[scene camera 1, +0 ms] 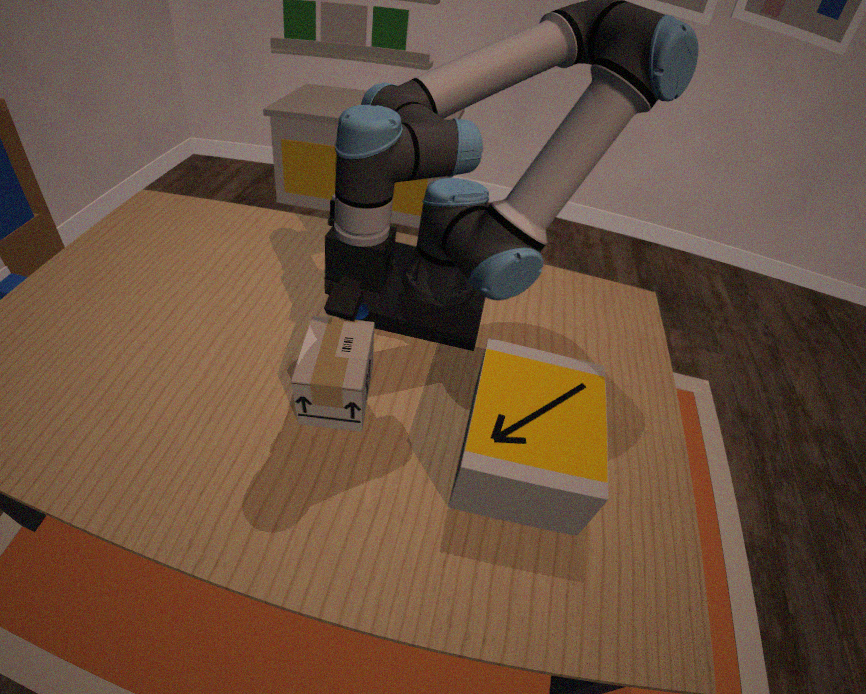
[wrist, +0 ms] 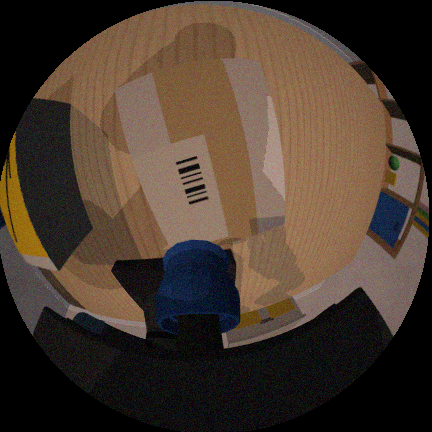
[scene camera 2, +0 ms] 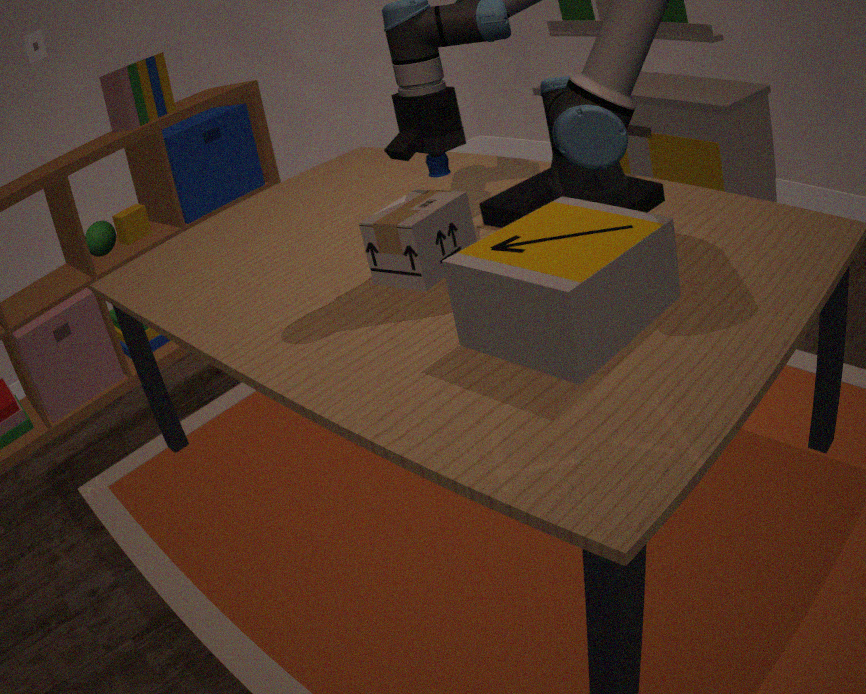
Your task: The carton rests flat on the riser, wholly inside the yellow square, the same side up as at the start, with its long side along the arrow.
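The white carton (scene camera 1: 333, 372) (scene camera 2: 415, 238) (wrist: 200, 150), with brown tape and a barcode label on top, stands on the table, its side arrows pointing up. It is left of the riser (scene camera 1: 531, 491) (scene camera 2: 520, 318) (wrist: 45, 175) in both scene views. The riser's top bears the yellow square (scene camera 1: 552, 451) (scene camera 2: 578, 261) (wrist: 25, 235) with a black arrow (scene camera 1: 542, 410) (scene camera 2: 592, 237) slanting across it. My gripper, a blue suction cup (scene camera 1: 361, 312) (scene camera 2: 438, 172) (wrist: 196, 247), is open, with a gap between it and the carton. It hangs above and near the carton's end towards the robot base.
The robot base (scene camera 1: 440, 318) (scene camera 2: 527, 198) stands behind the carton and riser. The wooden table (scene camera 1: 216, 448) (scene camera 2: 325, 383) carries them. A shelf unit (scene camera 2: 263, 133) with a blue bin (scene camera 2: 213, 162) stands at the left in the second scene view. A cabinet (scene camera 1: 307, 108) (scene camera 2: 744, 137) stands behind the table.
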